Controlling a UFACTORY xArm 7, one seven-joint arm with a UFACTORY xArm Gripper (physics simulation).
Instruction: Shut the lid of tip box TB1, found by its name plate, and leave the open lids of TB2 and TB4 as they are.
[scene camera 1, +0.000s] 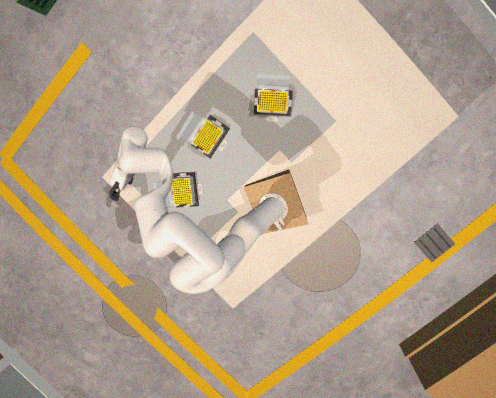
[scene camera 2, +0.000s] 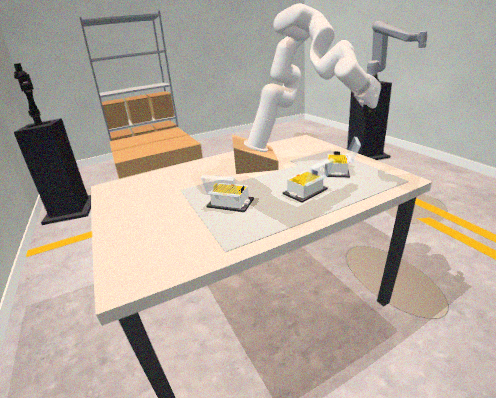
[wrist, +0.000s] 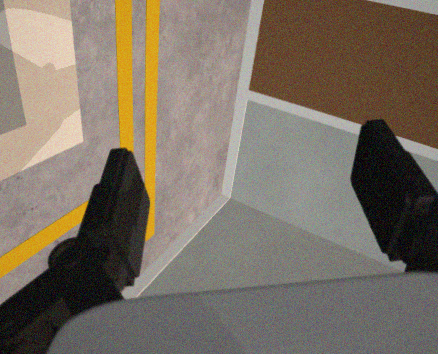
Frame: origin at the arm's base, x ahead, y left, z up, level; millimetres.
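Where they show: gripper, fingertip midpoint: (scene camera 1: 120, 190) (scene camera 2: 378, 103) (wrist: 247, 162); arm's base, link origin: (scene camera 1: 273, 207) (scene camera 2: 255, 146).
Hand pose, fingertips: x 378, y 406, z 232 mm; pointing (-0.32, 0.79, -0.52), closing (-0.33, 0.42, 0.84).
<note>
Things, the pixels of their top centre, and the offset from my fingertips. "spot": a spot on its surface instead. Level surfaces: height alone.
- middle box, surface spot: (scene camera 2: 306, 186) spot: dx +89, dy -354, dz -254 mm
- third box, top centre: (scene camera 1: 183, 192) (scene camera 2: 335, 157) dx -127, dy -106, dz -251 mm
- grey mat, surface height: dz -317 mm
- table, surface height: dz -320 mm
Three white tip boxes with yellow tip racks stand on dark bases, their pale lids open. One box (scene camera 1: 272, 102) (scene camera 2: 230, 196) is farthest from the arm's base, with its lid (scene camera 1: 273, 81) (scene camera 2: 218, 180) raised. The middle box (scene camera 1: 209, 136) (scene camera 2: 305, 187) has its lid (scene camera 1: 187, 125) (scene camera 2: 321, 168) raised. The third box (scene camera 1: 183, 190) (scene camera 2: 338, 166) is partly under the arm in scene camera 1; its lid (scene camera 2: 355, 145) is up. Name plates are too small to read, so I cannot tell which is TB1. My gripper (scene camera 1: 121, 186) (wrist: 247, 162) is open and empty, high beyond the table corner, away from the boxes.
A grey mat (scene camera 1: 230, 165) (scene camera 2: 235, 235) lies under the boxes on the table (scene camera 1: 400, 100) (scene camera 2: 145, 250). The arm rises from a wooden base block (scene camera 1: 295, 200) (scene camera 2: 250, 161) beside the mat. In scene camera 1 the arm passes close by the third box.
</note>
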